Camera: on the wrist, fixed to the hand. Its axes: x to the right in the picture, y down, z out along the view.
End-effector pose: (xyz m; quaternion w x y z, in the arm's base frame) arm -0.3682 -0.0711 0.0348 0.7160 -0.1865 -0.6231 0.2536
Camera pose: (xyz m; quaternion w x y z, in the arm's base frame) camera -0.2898 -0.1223 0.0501 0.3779 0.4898 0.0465 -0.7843
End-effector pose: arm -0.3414 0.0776 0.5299 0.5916 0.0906 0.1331 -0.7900
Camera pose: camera -0.3971 0.1264 0.4706 0.8161 -0.0654 -0.2960 0.4921
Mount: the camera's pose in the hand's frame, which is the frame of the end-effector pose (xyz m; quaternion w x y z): -0.0108 -0.0602 -0.0725 0.0487 0.0557 -0.2908 0.9539
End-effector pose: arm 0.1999 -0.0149 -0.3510 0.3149 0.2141 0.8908 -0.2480
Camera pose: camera 0.1422 -0.0228 -0.2761 0.4990 0.8056 -0.2662 0.1764
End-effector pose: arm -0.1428 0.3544 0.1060 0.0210 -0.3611 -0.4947 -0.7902
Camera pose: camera -0.1982 0.3238 0.0354 0.6311 -0.7181 0.2702 0.1141
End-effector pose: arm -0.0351 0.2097 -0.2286 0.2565 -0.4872 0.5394 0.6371
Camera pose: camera 0.0454 0.1611 -0.2411 0.4112 -0.6904 -0.4519 -0.3873
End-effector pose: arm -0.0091 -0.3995 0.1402 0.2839 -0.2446 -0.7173 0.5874
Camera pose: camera 0.0480 -0.3673 0.2088 0.7415 0.5095 -0.1486 -0.4105
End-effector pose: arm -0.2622 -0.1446 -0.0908 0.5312 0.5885 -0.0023 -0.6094
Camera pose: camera -0.2516 -0.0662 -0.1432 0.5738 -0.1212 -0.7500 0.3061
